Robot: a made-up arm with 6 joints.
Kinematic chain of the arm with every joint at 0, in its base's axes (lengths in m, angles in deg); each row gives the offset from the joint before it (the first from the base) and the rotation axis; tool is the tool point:
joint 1: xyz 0 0 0.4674 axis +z
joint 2: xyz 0 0 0 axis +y
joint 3: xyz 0 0 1.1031 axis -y
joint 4: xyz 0 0 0 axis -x
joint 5: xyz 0.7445 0 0 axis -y
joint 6: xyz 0 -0.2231 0 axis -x
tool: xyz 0 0 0
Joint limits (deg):
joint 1: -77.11..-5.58
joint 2: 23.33..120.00
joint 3: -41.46..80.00
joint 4: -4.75..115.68
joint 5: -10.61..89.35
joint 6: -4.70..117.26
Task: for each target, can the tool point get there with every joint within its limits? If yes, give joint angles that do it. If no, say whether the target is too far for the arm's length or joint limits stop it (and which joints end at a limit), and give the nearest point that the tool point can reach.
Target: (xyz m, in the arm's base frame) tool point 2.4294 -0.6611 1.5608
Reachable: no: too far | nearest point 1.6642 -0.4529 1.2164 | short by 0.865 m
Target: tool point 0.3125 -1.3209 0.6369
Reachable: yes | joints -69.59 48.86 -9.45 41.24 48.25 106.59
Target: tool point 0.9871 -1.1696 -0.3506
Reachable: yes | joints -45.86 99.70 29.74 61.59 54.60 59.97
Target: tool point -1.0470 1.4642 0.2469
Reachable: no: joint limits stop it (at a limit: joint 1, joint 2, joint 3, joint 4) | nearest point -0.1624 -0.2870 -0.3034 | short by 2.038 m
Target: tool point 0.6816 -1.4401 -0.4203
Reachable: yes | joints -59.97 108.17 49.31 54.18 4.78 93.76
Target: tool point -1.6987 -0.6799 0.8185
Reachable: no: joint limits stop it (at a limit: joint 1, joint 2, joint 3, joint 4) | nearest point -0.0523 -0.7683 0.7989 | short by 1.649 m
